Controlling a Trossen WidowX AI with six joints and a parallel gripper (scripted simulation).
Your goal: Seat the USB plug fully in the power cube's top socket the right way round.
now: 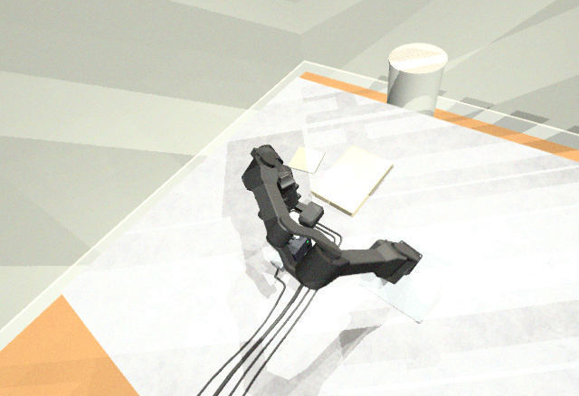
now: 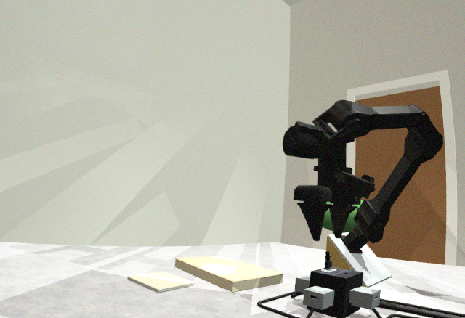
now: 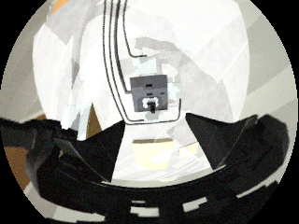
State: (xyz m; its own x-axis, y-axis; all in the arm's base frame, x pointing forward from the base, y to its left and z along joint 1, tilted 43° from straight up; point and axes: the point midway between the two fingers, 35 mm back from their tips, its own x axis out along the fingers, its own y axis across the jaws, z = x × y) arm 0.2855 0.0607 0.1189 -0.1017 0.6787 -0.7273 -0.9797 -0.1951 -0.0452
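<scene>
Right now the black USB plug is 4 cm below my gripper tip. From my gripper tip the other things lie so: white tile (23 cm ahead, 27 cm to the right, 13 cm below); cream board (3 cm ahead, 30 cm to the right, 12 cm below).
</scene>
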